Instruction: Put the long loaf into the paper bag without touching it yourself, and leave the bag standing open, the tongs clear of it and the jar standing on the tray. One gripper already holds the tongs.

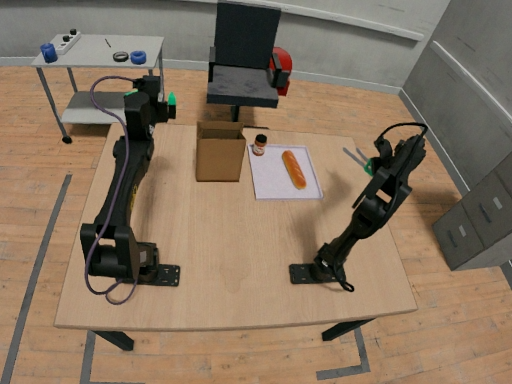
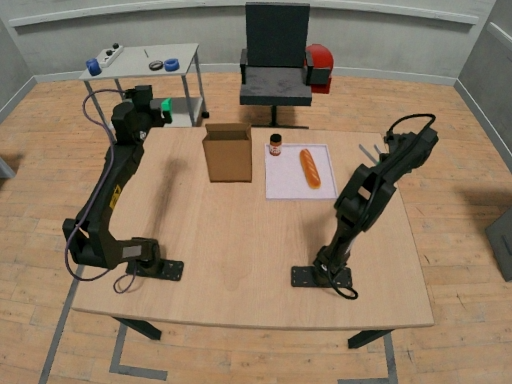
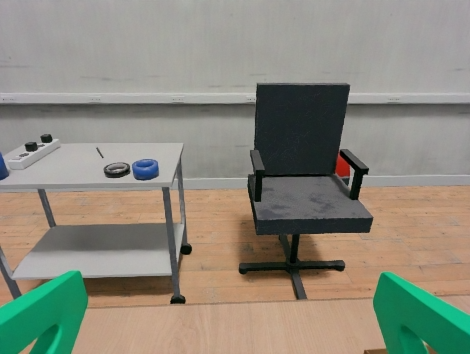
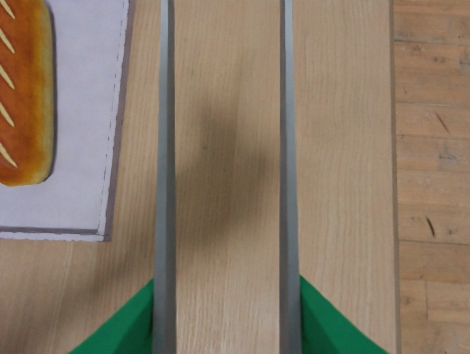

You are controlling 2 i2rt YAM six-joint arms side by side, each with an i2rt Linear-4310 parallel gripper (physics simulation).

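Observation:
The long loaf (image 1: pixel 294 169) (image 2: pixel 310 169) (image 4: pixel 27 100) lies on the pale tray (image 1: pixel 267 182) (image 2: pixel 282 182) (image 4: pixel 85 150). The jar (image 1: pixel 259 146) (image 2: pixel 275 146), with a dark lid, stands upright on the tray's back left corner. The brown paper bag (image 1: pixel 218 160) (image 2: pixel 230 160) stands upright and open to the left of the tray. My right gripper (image 1: pixel 370 166) (image 2: pixel 381 161) (image 4: pixel 227 291) is shut on the grey tongs (image 1: pixel 354 157) (image 2: pixel 368 154) (image 4: pixel 166 150), whose two arms are apart, above the table to the right of the tray. My left gripper (image 1: pixel 172 105) (image 2: pixel 166 109) (image 3: pixel 231 286) is open and empty, raised at the back left.
The wooden table (image 1: pixel 210 240) (image 2: pixel 220 240) carries both arms and the objects. Behind it stand a dark chair (image 1: pixel 242 85) (image 2: pixel 275 85) (image 3: pixel 310 200) and a grey cart (image 1: pixel 100 47) (image 2: pixel 135 60) (image 3: pixel 80 165) with small items. A grey cabinet (image 1: pixel 475 215) stands on the floor at the right.

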